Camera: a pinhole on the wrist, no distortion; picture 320 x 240 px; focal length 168.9 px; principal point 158.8 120.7 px. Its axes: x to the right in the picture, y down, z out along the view. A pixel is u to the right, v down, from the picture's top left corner.
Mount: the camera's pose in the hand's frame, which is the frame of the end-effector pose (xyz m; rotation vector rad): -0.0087 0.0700 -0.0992 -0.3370 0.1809 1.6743
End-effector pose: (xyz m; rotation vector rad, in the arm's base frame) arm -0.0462 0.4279 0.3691 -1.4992 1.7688 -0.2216
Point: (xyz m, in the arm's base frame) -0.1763 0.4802 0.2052
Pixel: 238.5 59.5
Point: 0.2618 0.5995 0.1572
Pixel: 51.4 130.1
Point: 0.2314 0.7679 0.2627
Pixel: 65.4 207.0
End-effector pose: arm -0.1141 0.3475 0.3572 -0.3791 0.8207 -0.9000
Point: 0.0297 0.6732 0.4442
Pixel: 202.0 230.9
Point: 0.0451 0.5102 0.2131
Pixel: 299.3 86.2
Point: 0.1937 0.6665 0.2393
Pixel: 284.2 129.8
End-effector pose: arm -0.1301 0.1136 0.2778 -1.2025 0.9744 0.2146
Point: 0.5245 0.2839 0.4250
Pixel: outside the picture
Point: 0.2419 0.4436 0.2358
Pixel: 42.0 60.0
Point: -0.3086 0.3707 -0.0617
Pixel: 306.4 51.7
